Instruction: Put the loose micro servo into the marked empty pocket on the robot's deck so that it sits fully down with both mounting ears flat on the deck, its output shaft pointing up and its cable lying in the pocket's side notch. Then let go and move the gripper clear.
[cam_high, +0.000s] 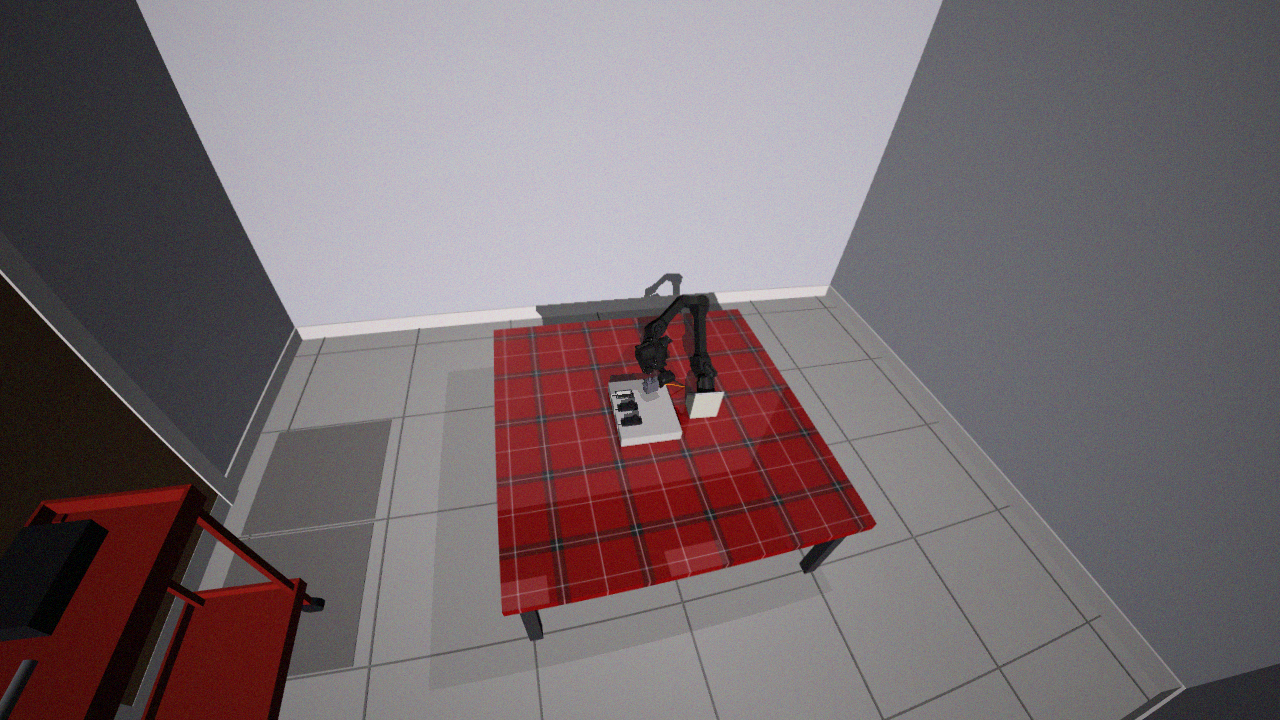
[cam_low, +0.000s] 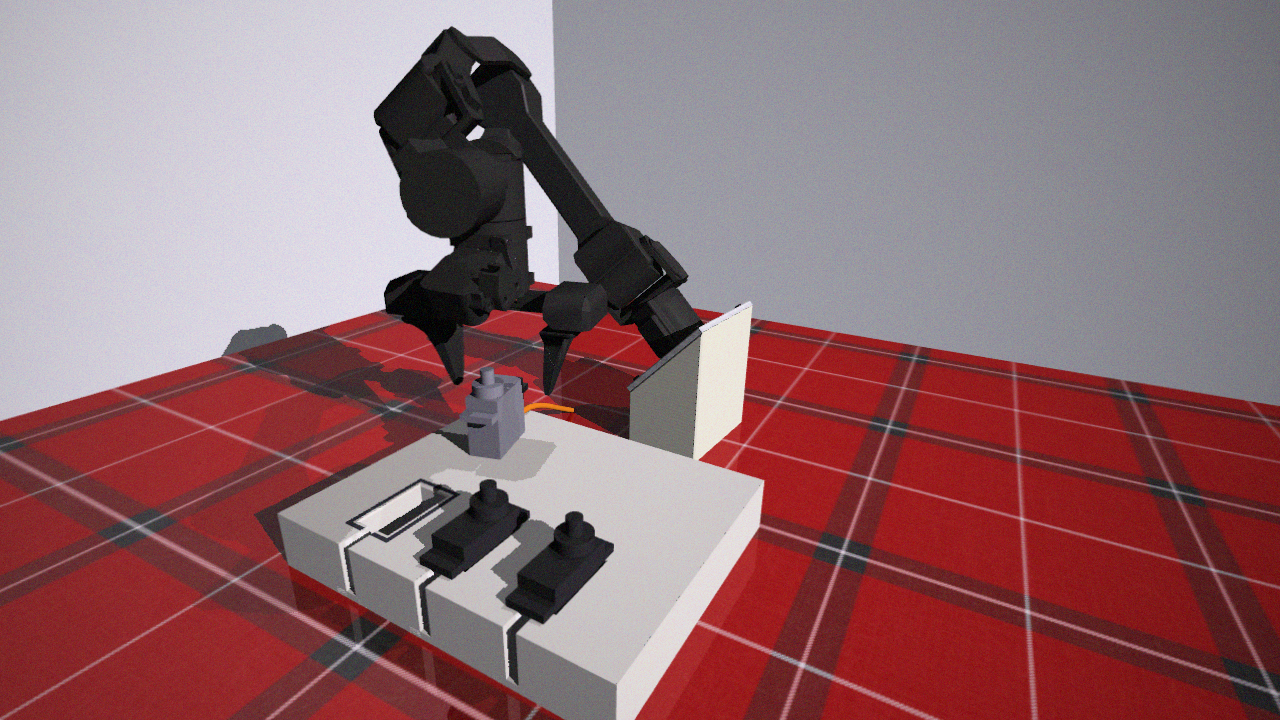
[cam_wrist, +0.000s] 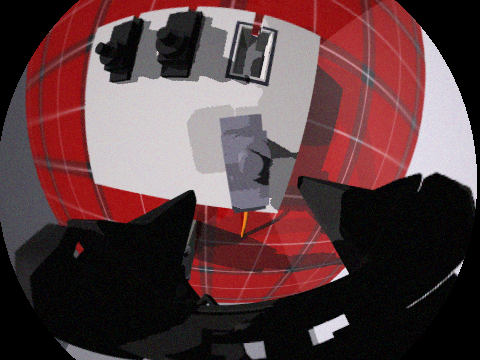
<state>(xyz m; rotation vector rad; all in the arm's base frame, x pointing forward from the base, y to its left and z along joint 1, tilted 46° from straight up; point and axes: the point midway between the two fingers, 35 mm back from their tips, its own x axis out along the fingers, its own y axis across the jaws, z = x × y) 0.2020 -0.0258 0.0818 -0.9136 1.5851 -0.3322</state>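
The white deck is 10 mm ahead of my gripper tip, 90 mm to the left of it and 70 mm below it.
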